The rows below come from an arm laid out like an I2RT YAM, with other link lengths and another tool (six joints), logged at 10 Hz.
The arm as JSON. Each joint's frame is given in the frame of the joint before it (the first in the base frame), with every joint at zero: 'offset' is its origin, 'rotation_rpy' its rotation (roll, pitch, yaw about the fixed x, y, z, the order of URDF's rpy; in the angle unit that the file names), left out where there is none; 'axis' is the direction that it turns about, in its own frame. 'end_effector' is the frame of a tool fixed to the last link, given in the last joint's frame.
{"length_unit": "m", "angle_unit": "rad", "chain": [
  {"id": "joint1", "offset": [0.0, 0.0, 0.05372], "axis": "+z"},
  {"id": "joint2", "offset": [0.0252, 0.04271, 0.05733], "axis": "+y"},
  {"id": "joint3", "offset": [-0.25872, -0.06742, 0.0], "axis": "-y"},
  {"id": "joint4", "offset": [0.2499, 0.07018, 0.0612], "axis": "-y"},
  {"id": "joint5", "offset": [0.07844, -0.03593, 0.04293], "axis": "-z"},
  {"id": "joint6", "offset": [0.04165, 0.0, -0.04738], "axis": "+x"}
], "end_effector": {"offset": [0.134, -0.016, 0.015], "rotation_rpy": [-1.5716, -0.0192, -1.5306]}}
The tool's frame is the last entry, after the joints.
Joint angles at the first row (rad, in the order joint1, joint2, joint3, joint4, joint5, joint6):
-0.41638, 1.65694, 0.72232, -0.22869, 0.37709, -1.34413
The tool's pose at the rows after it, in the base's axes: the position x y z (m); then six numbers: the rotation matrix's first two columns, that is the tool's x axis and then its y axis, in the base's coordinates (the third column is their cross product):
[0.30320 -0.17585 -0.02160 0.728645 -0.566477 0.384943 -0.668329 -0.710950 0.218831]
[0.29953 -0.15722 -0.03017 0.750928 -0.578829 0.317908 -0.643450 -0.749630 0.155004]
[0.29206 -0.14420 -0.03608 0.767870 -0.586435 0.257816 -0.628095 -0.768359 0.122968]
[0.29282 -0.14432 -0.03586 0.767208 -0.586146 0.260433 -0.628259 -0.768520 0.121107]
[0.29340 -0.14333 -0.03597 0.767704 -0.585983 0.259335 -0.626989 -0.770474 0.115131]
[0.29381 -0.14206 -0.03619 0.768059 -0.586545 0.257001 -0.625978 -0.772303 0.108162]
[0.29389 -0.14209 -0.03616 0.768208 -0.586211 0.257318 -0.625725 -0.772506 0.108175]
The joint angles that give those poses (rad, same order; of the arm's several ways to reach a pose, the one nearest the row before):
-0.41638, 1.65695, 0.72234, -0.26647, 0.33551, -1.32696
-0.41638, 1.65694, 0.72233, -0.31911, 0.24472, -1.32696
-0.41639, 1.65693, 0.72230, -0.37174, 0.19360, -1.32735
-0.41640, 1.65694, 0.72232, -0.36868, 0.19245, -1.32736
-0.41639, 1.65695, 0.72233, -0.36831, 0.18597, -1.32774
-0.41639, 1.65695, 0.72232, -0.36906, 0.17834, -1.32735
-0.41639, 1.65694, 0.72231, -0.36868, 0.17834, -1.32774

